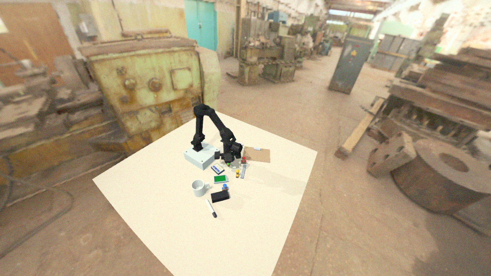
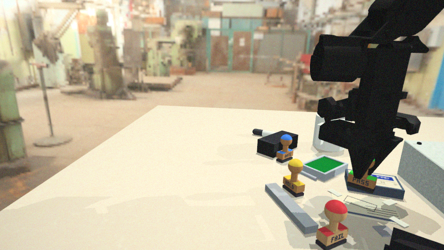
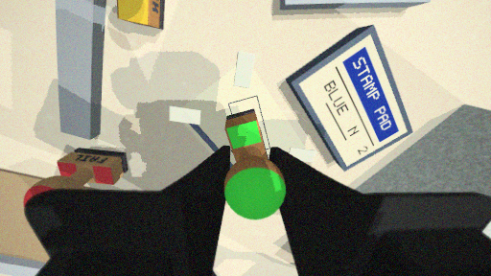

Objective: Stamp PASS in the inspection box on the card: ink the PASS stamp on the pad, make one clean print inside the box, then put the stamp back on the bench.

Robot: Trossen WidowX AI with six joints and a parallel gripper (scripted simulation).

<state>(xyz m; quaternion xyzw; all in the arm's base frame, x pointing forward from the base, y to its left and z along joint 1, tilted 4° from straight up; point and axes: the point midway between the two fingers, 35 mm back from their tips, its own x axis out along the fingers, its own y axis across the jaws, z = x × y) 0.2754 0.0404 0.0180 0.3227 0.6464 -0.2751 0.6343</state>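
My gripper tip is now 5 cm above the card, 1 cm to the right of it and 1 cm past it. From my gripper tip the other things lie so: PASS stamp: right at my gripper tip; yellow HOLD stamp: 11 cm ahead, 3 cm below, 2 cm to the right; blue stamp pad box: 7 cm to the right, 5 cm behind, 4 cm below.
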